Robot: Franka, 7 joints.
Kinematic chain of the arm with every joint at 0, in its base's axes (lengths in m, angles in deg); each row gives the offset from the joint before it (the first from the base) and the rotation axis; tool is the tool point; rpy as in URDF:
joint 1: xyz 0 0 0.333 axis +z
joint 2: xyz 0 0 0 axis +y
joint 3: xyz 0 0 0.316 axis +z
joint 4: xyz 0.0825 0 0 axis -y
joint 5: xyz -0.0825 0 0.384 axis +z
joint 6: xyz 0 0 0 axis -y
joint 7: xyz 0.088 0 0 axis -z
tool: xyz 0 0 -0.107 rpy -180 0 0
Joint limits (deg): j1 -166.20..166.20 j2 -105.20..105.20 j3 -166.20..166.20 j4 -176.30..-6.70 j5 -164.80..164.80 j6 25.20..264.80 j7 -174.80..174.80
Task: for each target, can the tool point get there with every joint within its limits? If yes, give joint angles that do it. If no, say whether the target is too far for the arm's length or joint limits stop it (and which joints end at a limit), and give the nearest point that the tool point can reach.
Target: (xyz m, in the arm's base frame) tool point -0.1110 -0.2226 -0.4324
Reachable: no: joint limits stop it (at a limit: joint 2) | nearest point -0.1129 -0.2263 -0.3599 | short by 0.073 m
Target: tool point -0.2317 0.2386 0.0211
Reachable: yes | joints 115.35 58.90 29.80 -143.06 -119.23 45.77 -75.19
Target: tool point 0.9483 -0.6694 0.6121
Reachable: no: too far | nearest point 0.6814 -0.4810 0.5336 | short by 0.336 m
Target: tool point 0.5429 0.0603 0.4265
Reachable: yes | joints -130.26 -7.97 123.10 -120.92 89.44 85.62 -130.81
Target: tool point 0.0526 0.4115 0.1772
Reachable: yes | joints 14.36 27.16 57.22 -145.32 73.26 125.50 9.07
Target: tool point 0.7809 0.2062 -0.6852
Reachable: no: too far | nearest point 0.5423 0.1432 -0.2825 | short by 0.472 m
